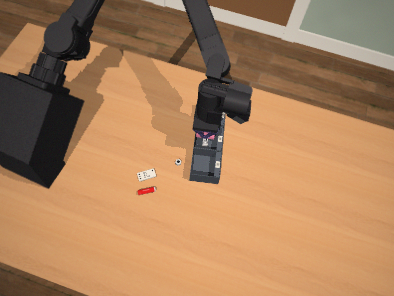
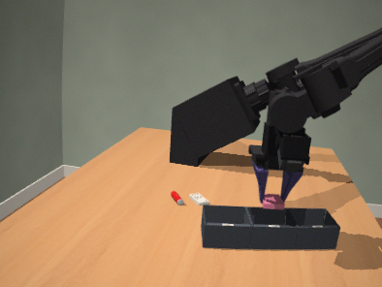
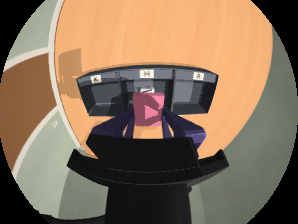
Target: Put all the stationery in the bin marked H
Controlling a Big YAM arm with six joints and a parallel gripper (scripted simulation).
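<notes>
Now: the pink sticky-note pad right at my hand. Round my hand: dark three-part bin row (50 mm below, 10 mm ahead); black-and-white ring (90 mm to the right, 70 mm below, 40 mm behind); white domino-like tile (170 mm to the right, 110 mm behind, 70 mm below).
</notes>
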